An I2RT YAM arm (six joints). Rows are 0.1 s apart.
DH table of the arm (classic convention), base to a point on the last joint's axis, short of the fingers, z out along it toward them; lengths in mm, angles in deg. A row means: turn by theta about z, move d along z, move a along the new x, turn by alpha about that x. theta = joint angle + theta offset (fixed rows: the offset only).
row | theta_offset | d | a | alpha
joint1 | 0 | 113.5 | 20 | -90
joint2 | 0 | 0 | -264 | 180
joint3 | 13.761 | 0 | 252.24 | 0
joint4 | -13.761 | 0 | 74 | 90
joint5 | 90 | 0 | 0 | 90
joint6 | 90 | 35.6 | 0 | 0
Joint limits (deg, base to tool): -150..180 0..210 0..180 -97..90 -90..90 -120..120
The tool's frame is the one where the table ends.
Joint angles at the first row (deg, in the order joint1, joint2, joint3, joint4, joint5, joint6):
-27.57, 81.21, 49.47, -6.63, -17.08, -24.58
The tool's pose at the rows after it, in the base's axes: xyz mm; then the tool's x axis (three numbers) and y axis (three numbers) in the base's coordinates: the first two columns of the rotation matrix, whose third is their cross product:
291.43, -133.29, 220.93, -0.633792, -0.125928, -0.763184, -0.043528, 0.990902, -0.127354
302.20, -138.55, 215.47, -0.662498, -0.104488, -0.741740, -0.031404, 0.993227, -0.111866
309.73, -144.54, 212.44, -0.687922, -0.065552, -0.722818, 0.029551, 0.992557, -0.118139
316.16, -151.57, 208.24, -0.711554, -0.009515, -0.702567, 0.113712, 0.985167, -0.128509
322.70, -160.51, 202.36, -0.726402, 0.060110, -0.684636, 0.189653, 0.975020, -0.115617
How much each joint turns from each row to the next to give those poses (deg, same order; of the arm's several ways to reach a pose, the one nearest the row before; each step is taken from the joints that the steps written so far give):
1.07, 4.85, 3.33, -1.75, -0.50, 0.07
0.11, 3.39, 2.62, -1.25, 0.89, 0.61
0.00, 2.29, 1.92, -0.37, 3.37, 1.90
-0.13, 2.26, 1.68, -0.15, 4.33, 2.71
-0.55, 2.73, 2.04, -0.57, 2.66, 3.11

